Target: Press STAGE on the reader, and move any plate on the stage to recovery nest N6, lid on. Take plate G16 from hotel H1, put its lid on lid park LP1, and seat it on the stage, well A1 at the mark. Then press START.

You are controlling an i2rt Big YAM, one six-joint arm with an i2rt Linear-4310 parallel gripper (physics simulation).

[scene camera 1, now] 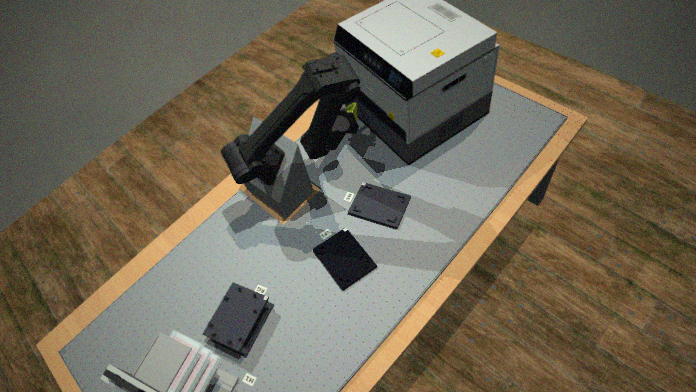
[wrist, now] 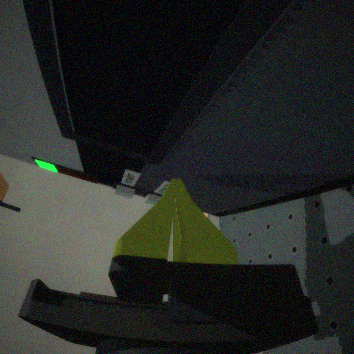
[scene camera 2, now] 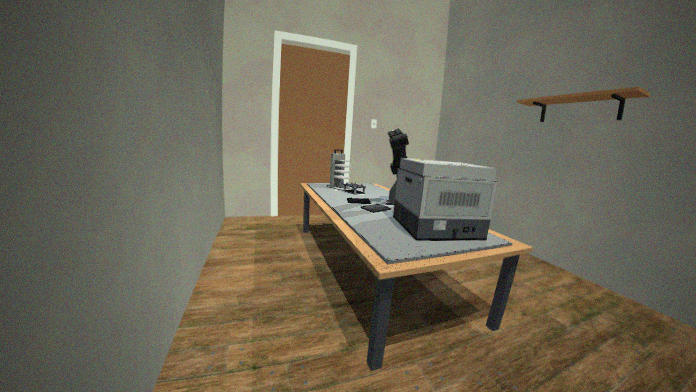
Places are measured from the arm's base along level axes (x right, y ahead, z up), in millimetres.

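Where they show: gripper, between the fingertips: point(scene camera 1: 355, 103) point(wrist: 175, 184); arm's base, origin of its link: point(scene camera 1: 269, 162).
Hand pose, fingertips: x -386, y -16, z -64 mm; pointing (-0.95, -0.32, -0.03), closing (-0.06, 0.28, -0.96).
Observation:
Each offset is from my fingertips to the top centre of the thing. "spot": to the spot under its first point.
The reader {dx -165, dy +129, dz +262 mm} point(scene camera 1: 440, 110) point(scene camera 2: 410, 195) is a white box with a dark base; its dark front looms over the wrist view. My gripper point(scene camera 1: 353, 111) point(wrist: 175, 184) is shut and empty. Its yellow-green tips are together near the reader's front; in the wrist view they overlap a small white tab {spot: dx -13, dy -33, dz +1 mm} point(wrist: 162, 187), and contact is unclear. Another tab {spot: dx -12, dy -30, dz +29 mm} point(wrist: 131, 177) with a square mark is to its left. The stage does not show. Hotel H1 {spot: dx +934, dy +332, dz +167 mm} point(scene camera 1: 162, 357) point(scene camera 2: 337, 170) holds stacked plates; G16 cannot be told. Lid park LP1 {dx +428, dy +352, dz -67 mm} point(scene camera 1: 345, 259) is dark and bare. A raised nest {dx +761, dy +273, dz -11 mm} point(scene camera 1: 235, 317) has a hard-to-read label.
A low dark nest {dx +226, dy +307, dz -69 mm} point(scene camera 1: 380, 205) with corner brackets lies between LP1 and the reader, its label hard to read. The arm's base point(scene camera 1: 285, 185) stands near the table's edge. A green light {spot: dx -19, dy -69, dz +111 mm} point(wrist: 46, 165) glows on the reader. A wall shelf point(scene camera 2: 582, 96) is at the right.

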